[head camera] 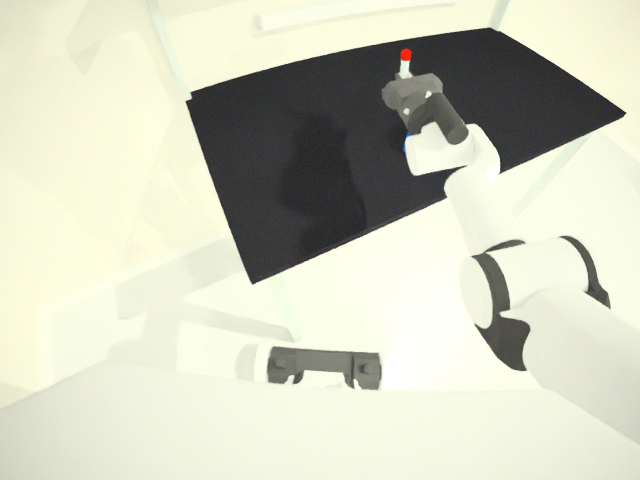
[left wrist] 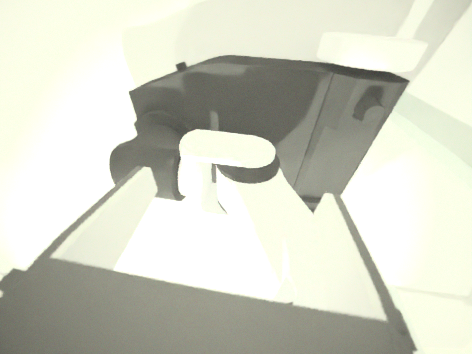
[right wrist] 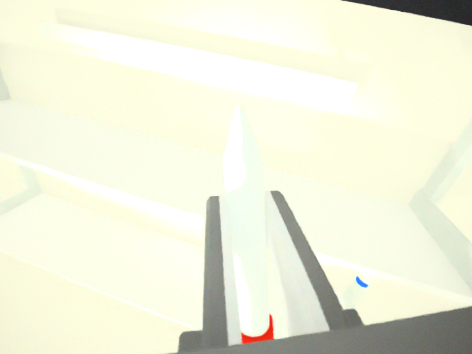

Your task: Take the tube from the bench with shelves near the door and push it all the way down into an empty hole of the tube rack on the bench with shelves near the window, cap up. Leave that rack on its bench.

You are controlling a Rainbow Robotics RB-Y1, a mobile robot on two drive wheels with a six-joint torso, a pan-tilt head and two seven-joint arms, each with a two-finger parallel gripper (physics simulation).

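Frame: origin at the robot's base, x down, y left, z ahead, level; millimetres.
Where they show: left gripper, fingertip midpoint: [left wrist: 233, 191]; right gripper, fingertip midpoint: [head camera: 402, 75] [right wrist: 244, 207]; robot's base at its link origin: [head camera: 324, 371].
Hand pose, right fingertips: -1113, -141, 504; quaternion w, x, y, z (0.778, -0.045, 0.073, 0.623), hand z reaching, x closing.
Each offset is from my right fingertips to the top centre of the thing, as dx, dy, dz. "*": to the spot under its first point. Level surfaces: height alone.
My right gripper [head camera: 404, 77] [right wrist: 244, 207] is shut on the tube {-71, +1, -11} [head camera: 404, 68] [right wrist: 246, 215], a pale tube with a tapered end and a red cap. In the head camera the gripper and tube appear over the back part of the black bench top {dx +199} [head camera: 279, 103], the cap uppermost in the picture. In the right wrist view the tapered end points away from the camera. A small blue piece of the tube rack [head camera: 406, 143] shows beside the right wrist; the arm hides the rest, its holes included. My left gripper [left wrist: 233, 191] is open and empty, away from the bench.
A white rail [head camera: 356, 14] [right wrist: 210, 65] runs along the wall behind the bench. Pale shelves [right wrist: 115, 145] cross the right wrist view. A small blue curved mark {* -425, +486, +151} [right wrist: 361, 282] shows at its lower right. My right arm [head camera: 480, 206] reaches over the bench's front edge.
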